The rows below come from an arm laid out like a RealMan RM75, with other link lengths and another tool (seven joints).
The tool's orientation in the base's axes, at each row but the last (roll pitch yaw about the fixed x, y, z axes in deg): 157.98, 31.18, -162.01; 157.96, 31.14, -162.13; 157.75, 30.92, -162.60; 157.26, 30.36, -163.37; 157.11, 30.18, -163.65; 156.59, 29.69, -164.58; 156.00, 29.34, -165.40; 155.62, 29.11, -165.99; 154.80, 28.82, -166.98; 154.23, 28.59, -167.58
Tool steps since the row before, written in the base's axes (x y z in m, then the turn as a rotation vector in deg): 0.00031, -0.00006, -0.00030, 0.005, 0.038, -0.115; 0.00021, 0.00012, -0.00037, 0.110, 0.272, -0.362; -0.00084, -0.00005, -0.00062, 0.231, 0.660, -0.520; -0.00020, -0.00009, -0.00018, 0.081, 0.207, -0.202; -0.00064, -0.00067, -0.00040, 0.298, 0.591, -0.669; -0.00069, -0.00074, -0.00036, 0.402, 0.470, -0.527; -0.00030, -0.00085, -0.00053, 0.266, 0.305, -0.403; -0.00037, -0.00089, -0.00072, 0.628, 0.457, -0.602; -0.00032, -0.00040, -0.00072, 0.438, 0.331, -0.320; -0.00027, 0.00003, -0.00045, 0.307, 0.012, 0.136
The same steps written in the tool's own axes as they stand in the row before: -0.00008, -0.00029, 0.00031, 0.045, -0.008, 0.112; -0.00001, -0.00012, 0.00043, 0.026, 0.056, 0.462; 0.00102, 0.00015, 0.00018, -0.091, 0.269, 0.824; 0.00028, -0.00004, 0.00003, -0.016, 0.067, 0.292; 0.00090, -0.00040, -0.00023, -0.055, 0.132, 0.930; 0.00093, -0.00044, -0.00032, -0.184, 0.035, 0.791; 0.00070, -0.00077, -0.00011, -0.094, -0.001, 0.563; 0.00085, -0.00085, 0.00000, -0.336, -0.096, 0.918; 0.00070, -0.00047, 0.00026, -0.285, -0.020, 0.568; 0.00044, -0.00004, 0.00028, -0.331, -0.060, -0.001
